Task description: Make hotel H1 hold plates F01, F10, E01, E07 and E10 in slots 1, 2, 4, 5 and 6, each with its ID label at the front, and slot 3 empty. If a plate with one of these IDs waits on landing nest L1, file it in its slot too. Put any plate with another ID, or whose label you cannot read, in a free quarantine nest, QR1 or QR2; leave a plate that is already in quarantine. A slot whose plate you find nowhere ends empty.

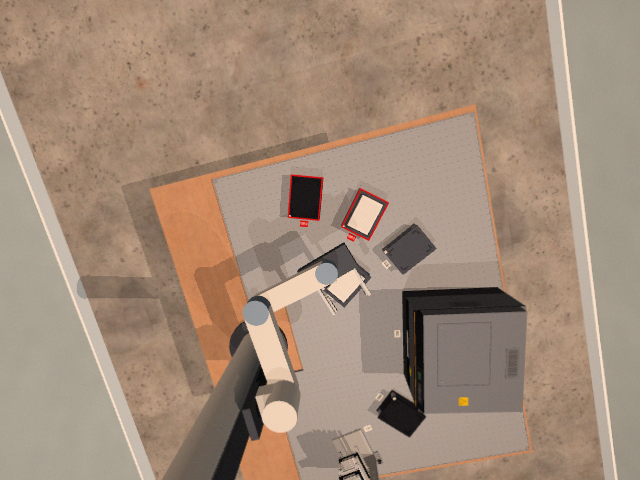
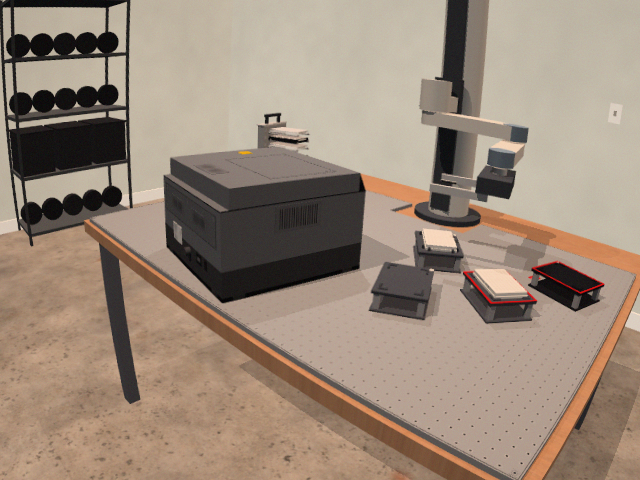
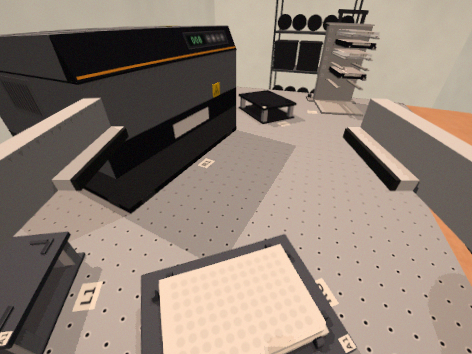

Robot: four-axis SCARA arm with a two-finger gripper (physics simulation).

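Image 1 shows my gripper, and you'd see the gripper in image 3 too. The pictures also have a hotel H1 in them, along with a landing nest L1.
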